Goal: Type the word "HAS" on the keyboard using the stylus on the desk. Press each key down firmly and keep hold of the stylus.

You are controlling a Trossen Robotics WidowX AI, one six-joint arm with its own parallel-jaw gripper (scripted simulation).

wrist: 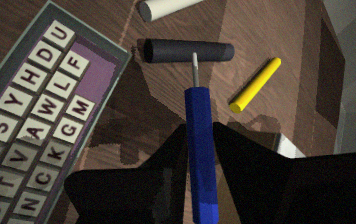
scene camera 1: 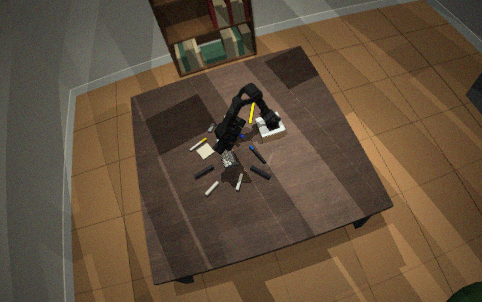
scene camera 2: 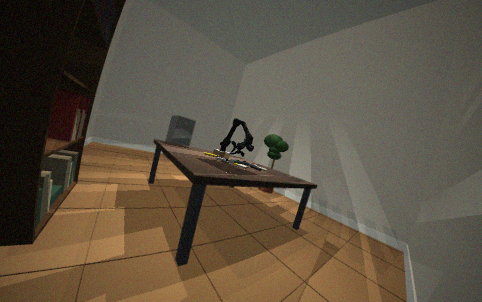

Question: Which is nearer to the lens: the dark grey cylinder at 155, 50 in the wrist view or the yellow cylinder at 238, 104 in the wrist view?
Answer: The dark grey cylinder.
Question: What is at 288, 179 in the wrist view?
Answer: The gripper.
